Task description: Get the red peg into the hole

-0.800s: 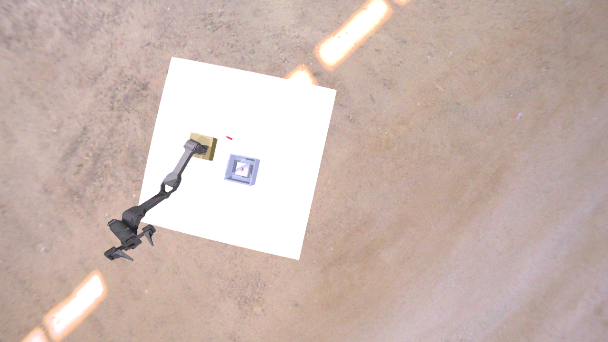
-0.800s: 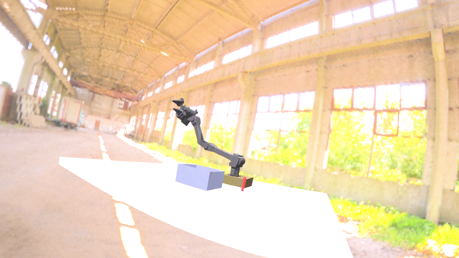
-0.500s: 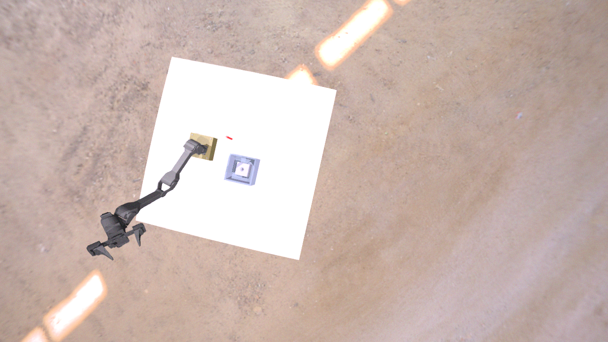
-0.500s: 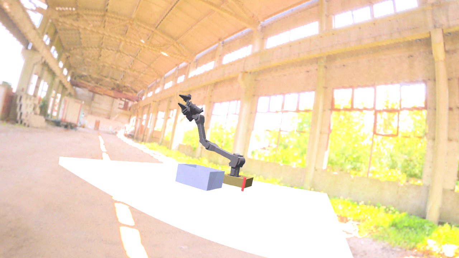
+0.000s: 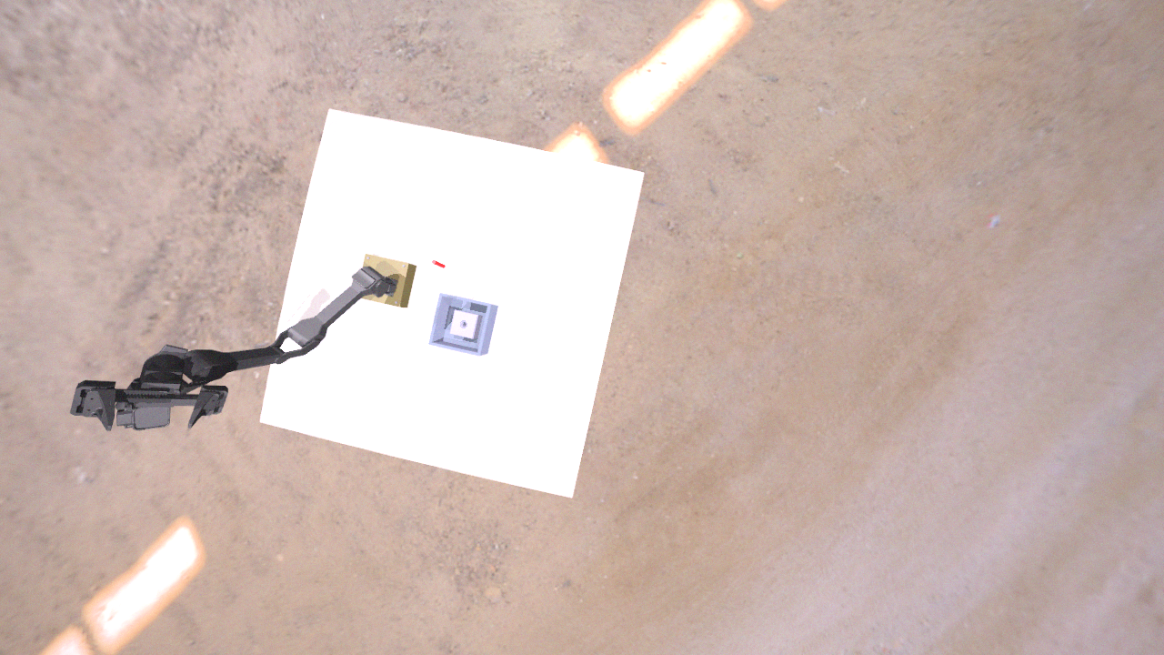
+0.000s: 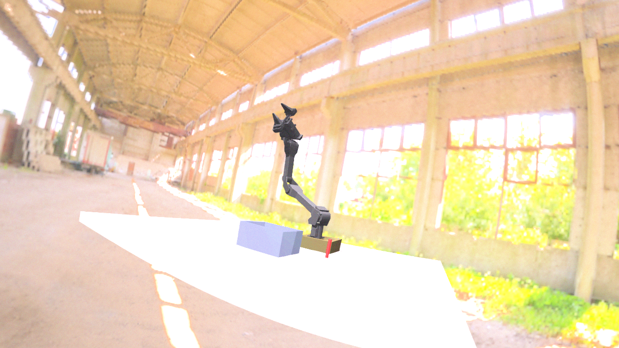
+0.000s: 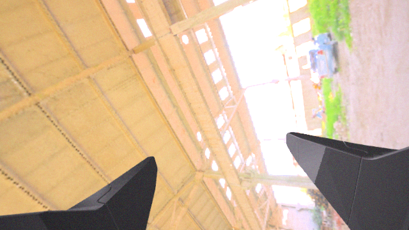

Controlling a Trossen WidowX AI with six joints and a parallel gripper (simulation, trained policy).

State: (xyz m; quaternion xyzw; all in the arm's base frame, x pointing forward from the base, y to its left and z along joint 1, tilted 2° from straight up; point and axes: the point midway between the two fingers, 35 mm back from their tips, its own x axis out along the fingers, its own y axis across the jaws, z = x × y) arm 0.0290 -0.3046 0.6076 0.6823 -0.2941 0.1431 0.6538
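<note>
My gripper tip is now 640 mm above the red peg, 470 mm to the right of it and 80 mm short of it. From my gripper tip the other things lie so: box 650 mm below, 290 mm to the left, 250 mm ahead.
</note>
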